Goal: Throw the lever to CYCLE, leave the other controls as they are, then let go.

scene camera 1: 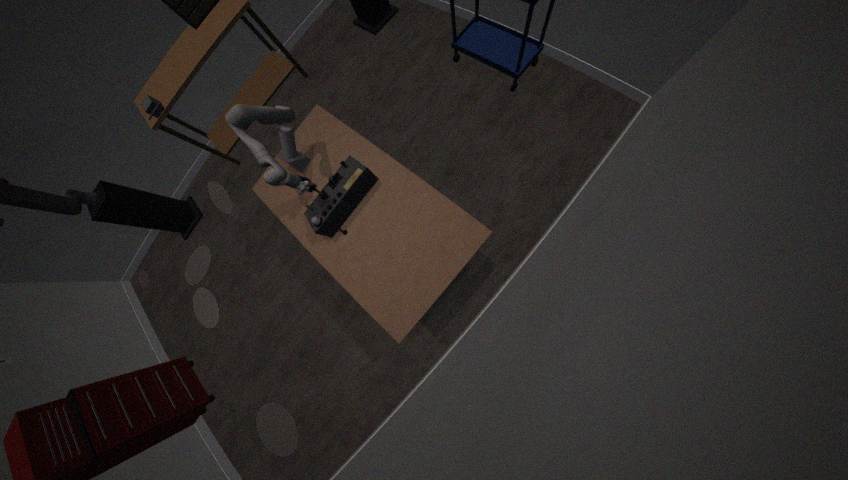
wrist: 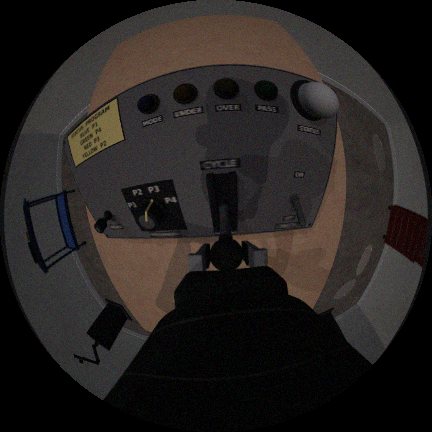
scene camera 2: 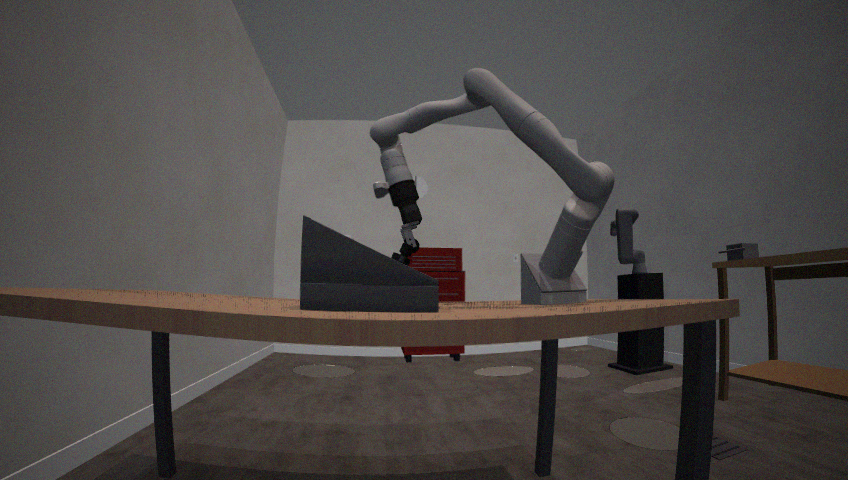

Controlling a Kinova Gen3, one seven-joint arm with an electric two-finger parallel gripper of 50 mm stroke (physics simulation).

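Pixels of known places: gripper, between the fingertips: (scene camera 1: 313,188) (wrist: 225,250); arm's base, origin of its link: (scene camera 1: 290,155) (scene camera 2: 553,268).
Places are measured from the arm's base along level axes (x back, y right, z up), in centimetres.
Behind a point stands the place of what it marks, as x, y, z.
The grey sloped control box (scene camera 1: 352,203) {-63.1, -5.5, -3.6} (scene camera 2: 357,273) {-51.6, -28.1, -2.8} (wrist: 165,145) {-53.5, -3.9, 3.5} stands on the table. In the wrist view its lever (wrist: 225,220) {-43.0, 3.4, 3.1} rises from a black slot (wrist: 217,187) {-47.2, 2.4, 0.6} and leans toward me, at the slot end away from the CYCLE label (wrist: 220,164) {-50.4, 3.0, 1.9}. My gripper (scene camera 1: 307,187) {-39.9, 3.3, 5.4} (scene camera 2: 406,252) {-39.9, 3.3, 5.4} (wrist: 225,250) {-39.9, 3.3, 5.4} is shut on the lever's round black knob, one fingertip on each side. The lever is hidden in scene camera 2's view, where the fingers are small and dark at the low end of the slope.
Around the lever are a rotary selector (wrist: 149,215) {-44.0, -7.7, 2.8}, a toggle switch (wrist: 298,210) {-43.7, 14.8, 1.7}, a small black knob (wrist: 102,223) {-42.8, -19.7, 2.6}, a row of coloured buttons (wrist: 226,88) {-58.5, 4.2, 7.8} and a pale status dome (wrist: 319,100) {-57.7, 14.1, 9.9}. A yellow program card (wrist: 96,132) {-58.7, -15.7, 6.0} is at upper left. The box stands on the wooden table (scene camera 1: 410,255) {-112.7, -5.7, -9.8} (scene camera 2: 196,312) {-74.1, -45.5, -10.1}.
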